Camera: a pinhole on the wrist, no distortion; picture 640 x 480 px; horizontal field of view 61.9 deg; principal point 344.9 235.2 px. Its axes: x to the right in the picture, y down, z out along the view. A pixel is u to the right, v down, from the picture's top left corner.
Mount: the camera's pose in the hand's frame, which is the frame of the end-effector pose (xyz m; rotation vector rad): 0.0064 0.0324 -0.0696 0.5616 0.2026 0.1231
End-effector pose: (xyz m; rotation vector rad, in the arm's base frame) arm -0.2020 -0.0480 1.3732 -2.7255 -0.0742 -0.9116
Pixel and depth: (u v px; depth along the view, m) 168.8 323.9 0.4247
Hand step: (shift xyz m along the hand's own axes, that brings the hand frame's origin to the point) -0.0392 -0.1511 0.3418
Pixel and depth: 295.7 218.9 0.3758
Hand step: 0.0575 -0.1768 0.2405
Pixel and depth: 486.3 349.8 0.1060
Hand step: 0.0561 0.0017 0.0260
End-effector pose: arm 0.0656 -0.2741 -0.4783 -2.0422 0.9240 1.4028
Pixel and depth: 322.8 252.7 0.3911
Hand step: 0.0774 -0.1612 0.2634
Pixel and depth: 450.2 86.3 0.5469
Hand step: 0.2430 -0.3592 0.2836
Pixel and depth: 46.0 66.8 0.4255
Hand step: -0.1221 -0.3404 0.2473
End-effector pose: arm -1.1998 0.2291 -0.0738 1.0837 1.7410 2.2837
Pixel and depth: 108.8 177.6 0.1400
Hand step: -0.0216 -0.0630 0.0478
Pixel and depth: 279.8 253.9 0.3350
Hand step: 0.0409 -0.1374 0.2203
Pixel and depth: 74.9 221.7 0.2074
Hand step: -0.0489 -0.0968 0.1156
